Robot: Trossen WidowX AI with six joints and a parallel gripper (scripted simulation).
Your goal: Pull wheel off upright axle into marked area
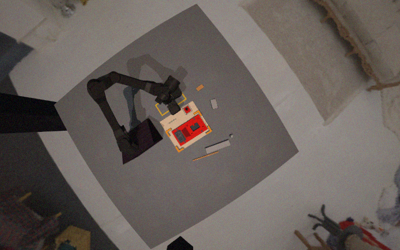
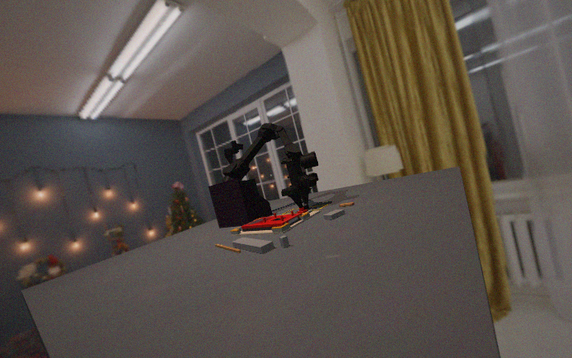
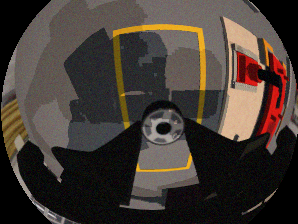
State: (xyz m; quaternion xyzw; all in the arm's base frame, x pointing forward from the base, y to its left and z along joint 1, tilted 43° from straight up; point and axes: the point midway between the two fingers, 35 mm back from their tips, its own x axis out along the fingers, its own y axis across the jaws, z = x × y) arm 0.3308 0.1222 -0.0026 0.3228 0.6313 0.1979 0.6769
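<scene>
My gripper tip is now right at the wheel. Also, from my gripper tip: orange block 20 cm ahead, 6 cm to the right, 1 cm below; then orange stick 41 cm to the right, 7 cm behind, 1 cm below; then grey block 20 cm to the right, 19 cm ahead.
</scene>
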